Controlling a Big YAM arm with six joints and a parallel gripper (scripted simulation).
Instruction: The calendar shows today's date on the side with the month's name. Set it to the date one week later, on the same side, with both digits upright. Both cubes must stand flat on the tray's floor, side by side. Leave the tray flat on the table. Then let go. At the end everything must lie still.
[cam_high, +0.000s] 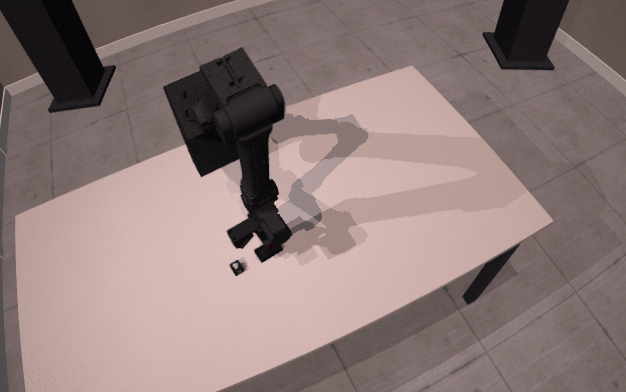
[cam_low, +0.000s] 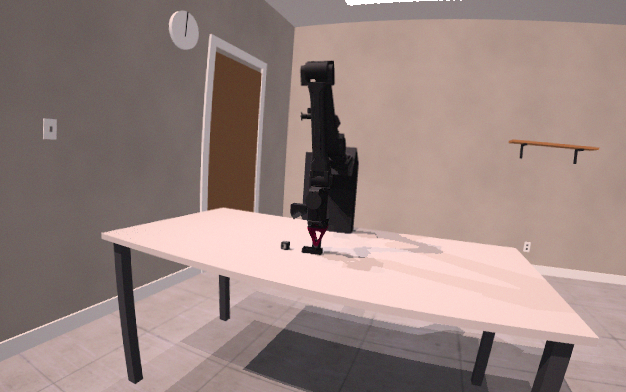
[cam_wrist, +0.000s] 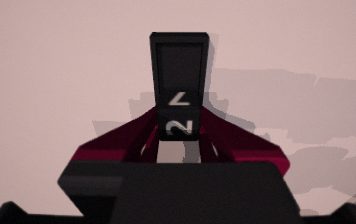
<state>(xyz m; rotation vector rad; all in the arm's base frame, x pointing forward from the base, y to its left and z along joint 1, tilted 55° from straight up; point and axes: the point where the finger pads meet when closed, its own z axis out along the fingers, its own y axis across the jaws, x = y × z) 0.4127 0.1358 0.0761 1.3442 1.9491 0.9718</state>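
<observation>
Right now the black tray is 3 cm below my hand, 1 cm to the right of it and 1 cm ahead of it. Round my hand: black calendar block 10 cm to the right, 7 cm ahead, 3 cm below.
</observation>
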